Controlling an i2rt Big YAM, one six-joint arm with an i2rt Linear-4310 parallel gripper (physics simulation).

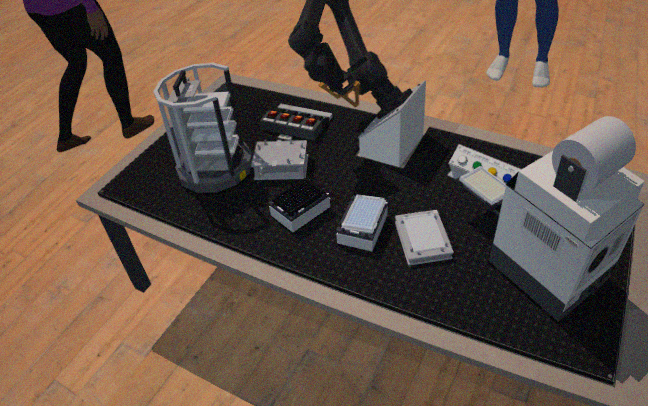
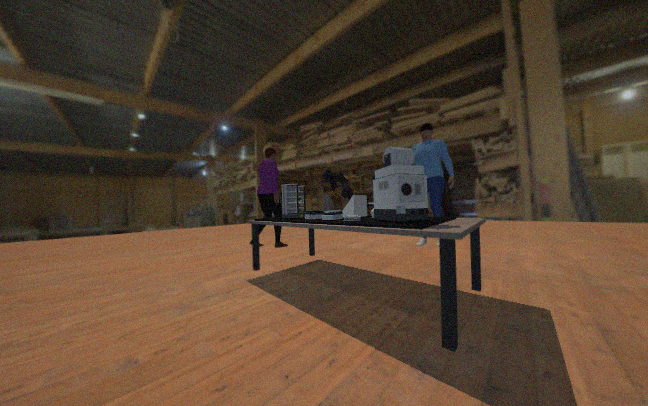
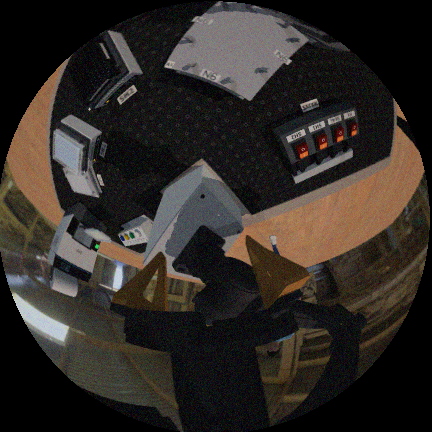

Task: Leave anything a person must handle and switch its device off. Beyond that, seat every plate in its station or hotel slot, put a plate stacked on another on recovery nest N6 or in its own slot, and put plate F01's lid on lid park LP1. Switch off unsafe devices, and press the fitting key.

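Where they show: gripper, fingertip midpoint: (image 1: 348, 101) (image 2: 338, 196) (image 3: 202, 247); arm's base, origin of the base link: (image 1: 395, 105) (image 2: 355, 201) (image 3: 197, 251).
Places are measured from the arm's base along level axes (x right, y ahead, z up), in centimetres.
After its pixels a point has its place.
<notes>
My gripper (image 1: 340, 95) @(x 10.9, y 11.2, z 4.9 cm) (image 3: 202, 247) @(x 10.9, y 11.2, z 4.9 cm) is open and empty, raised near the back edge behind the mains strip (image 1: 296, 129) @(x 31.3, y 11.5, z -11.3 cm) (image 3: 320, 131) @(x 33.5, y 9.3, z -10.2 cm). The strip's switches show orange; labels include SH2 and SH1. The recovery nest N6 (image 1: 282, 159) @(x 24.2, y 30.1, z -8.5 cm) (image 3: 230, 50) @(x 24.5, y 26.1, z -8.5 cm) shows no plate on top. A black-topped shaker, labelled SH2 (image 1: 299, 200) (image 3: 127, 95), stands in front. A blue-white plate (image 1: 364, 212) @(x -9.5, y 40.8, z -7.3 cm) (image 3: 68, 150) @(x -7.2, y 38.9, z -7.3 cm) sits on another shaker (image 1: 356, 241) @(x -10.6, y 47.7, z -11.5 cm). A white-topped pad (image 1: 424, 232) @(x -25.5, y 37.2, z -11.1 cm) (image 3: 82, 181) @(x -21.4, y 34.5, z -11.0 cm) lies right of it. A cream plate (image 1: 484, 185) @(x -36.3, y 22.0, z -2.2 cm) is beside the key panel (image 1: 462, 155) @(x -25.1, y 6.2, z -7.0 cm) (image 3: 135, 234) @(x -26.0, y 7.4, z -7.4 cm). Lid LP1 cannot be told.
The round plate hotel (image 1: 220, 135) @(x 35.8, y 42.3, z 5.3 cm) stands at the left. The large sealer (image 1: 540, 245) @(x -55.7, y 42.9, z 3.8 cm) (image 3: 75, 252) @(x -48.3, y 28.6, z 7.5 cm) with a roll on top stands at the right. The arm's grey wedge base (image 1: 395, 137) @(x -4.6, y 10.4, z -4.2 cm) (image 3: 180, 192) @(x 2.7, y 10.3, z -9.2 cm) stands at the back. Two people (image 2: 268, 182) (image 2: 434, 165) stand behind the table.
</notes>
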